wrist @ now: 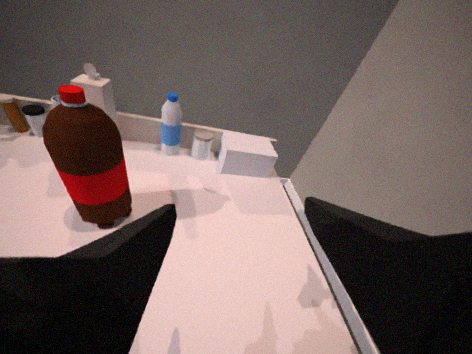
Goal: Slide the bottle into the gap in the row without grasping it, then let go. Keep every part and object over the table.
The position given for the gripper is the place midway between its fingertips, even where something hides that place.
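Visible: the gripper (240,207); a white box (240,154); a blue-capped bottle (171,111); a white carton (98,91); a brown bottle (84,143).
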